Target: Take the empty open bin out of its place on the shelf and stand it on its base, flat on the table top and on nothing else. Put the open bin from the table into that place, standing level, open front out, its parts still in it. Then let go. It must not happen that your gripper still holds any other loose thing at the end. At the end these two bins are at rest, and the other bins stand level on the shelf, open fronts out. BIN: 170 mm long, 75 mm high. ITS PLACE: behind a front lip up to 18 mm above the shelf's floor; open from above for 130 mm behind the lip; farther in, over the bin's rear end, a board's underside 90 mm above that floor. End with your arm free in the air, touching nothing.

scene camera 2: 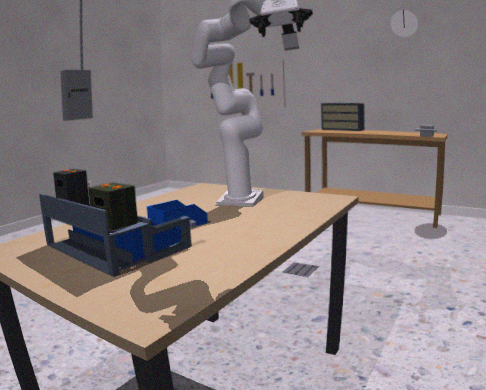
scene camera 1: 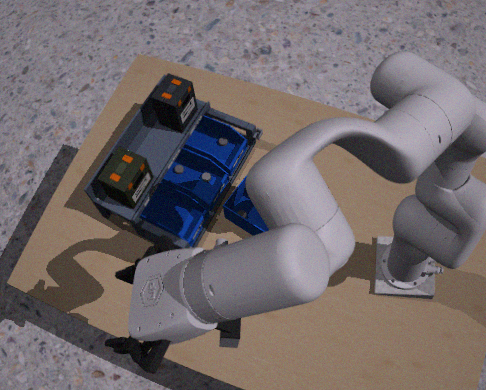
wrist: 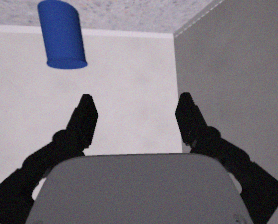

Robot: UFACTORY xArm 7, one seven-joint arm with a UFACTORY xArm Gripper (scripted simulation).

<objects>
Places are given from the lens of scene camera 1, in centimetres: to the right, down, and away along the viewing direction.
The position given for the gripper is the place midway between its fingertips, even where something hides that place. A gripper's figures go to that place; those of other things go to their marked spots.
gripper (scene camera 1: 118, 311): -16, 15, 61
green box (scene camera 1: 127, 175): -26, -4, 113
black box (scene camera 1: 174, 101): -16, -22, 118
</objects>
